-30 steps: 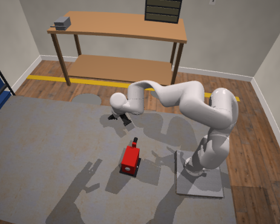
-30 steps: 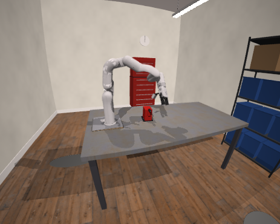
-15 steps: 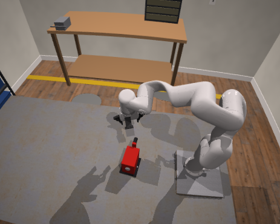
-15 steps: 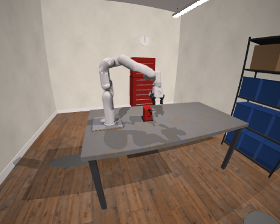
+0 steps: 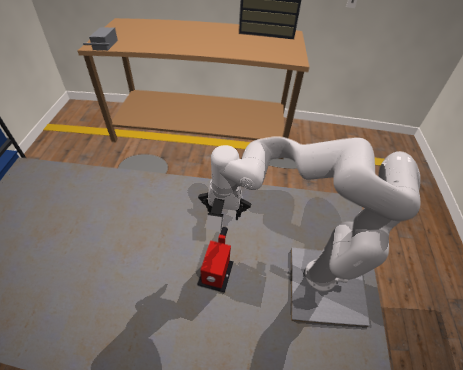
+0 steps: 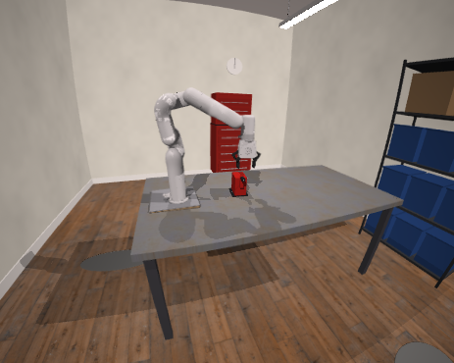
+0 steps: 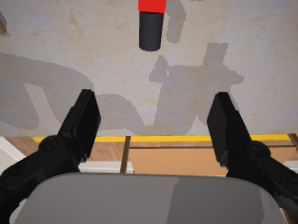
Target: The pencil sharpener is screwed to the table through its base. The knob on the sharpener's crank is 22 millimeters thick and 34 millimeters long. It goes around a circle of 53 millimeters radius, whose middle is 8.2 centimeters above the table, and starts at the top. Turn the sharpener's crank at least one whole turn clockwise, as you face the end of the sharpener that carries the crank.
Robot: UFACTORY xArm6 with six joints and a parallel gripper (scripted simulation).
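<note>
My hand is 90 mm above the crank knob, 20 mm to the right of it and 10 mm past it.
</note>
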